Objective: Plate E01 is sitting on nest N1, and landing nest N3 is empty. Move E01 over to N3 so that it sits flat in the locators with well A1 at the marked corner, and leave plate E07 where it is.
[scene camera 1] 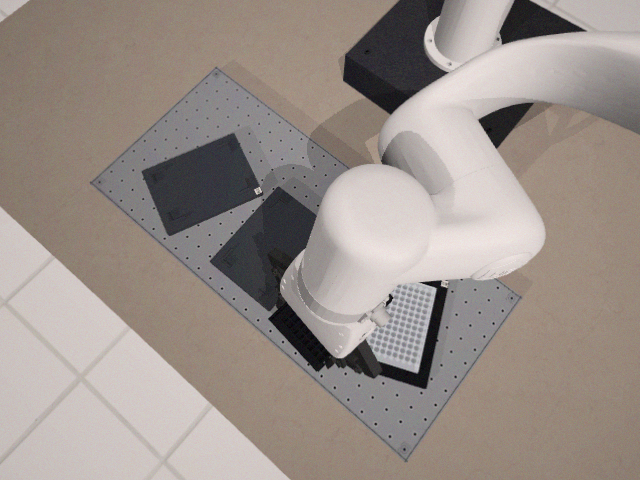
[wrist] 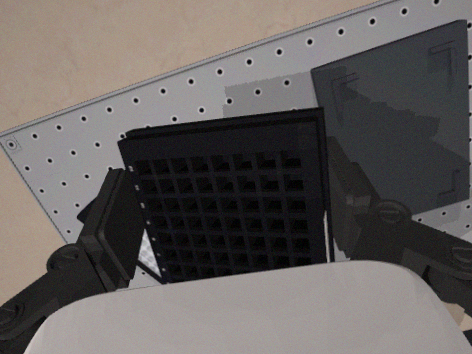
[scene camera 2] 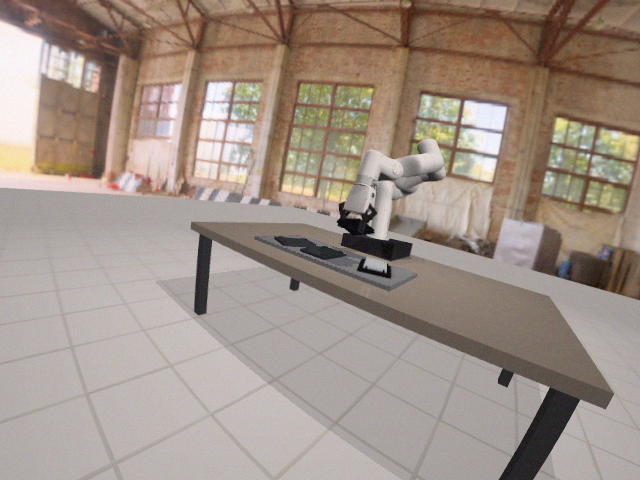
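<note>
My gripper (scene camera 1: 321,310) (scene camera 2: 355,217) (wrist: 225,178) is shut on a black well plate (scene camera 1: 299,338) (scene camera 2: 356,225) (wrist: 225,143), gripping opposite sides, held above the board. I cannot read a name on it; its near end is hidden by the gripper body in the wrist view. A white well plate (scene camera 1: 408,325) (scene camera 2: 375,266) (wrist: 148,255) sits in a black-rimmed nest (scene camera 1: 436,346) (wrist: 86,212), partly hidden. A bare dark nest with corner locators (scene camera 1: 201,183) (scene camera 2: 294,241) lies at the far end; another bare nest (scene camera 1: 253,248) (scene camera 2: 323,251) (wrist: 390,100) lies between. Nest numbers are not readable.
The nests lie on a grey perforated board (scene camera 1: 175,124) (scene camera 2: 403,280) (wrist: 160,112) on a brown table (scene camera 1: 578,361) (scene camera 2: 465,304). The black robot base (scene camera 1: 382,77) (scene camera 2: 374,246) stands beside the board. The arm covers part of the board in scene camera 1.
</note>
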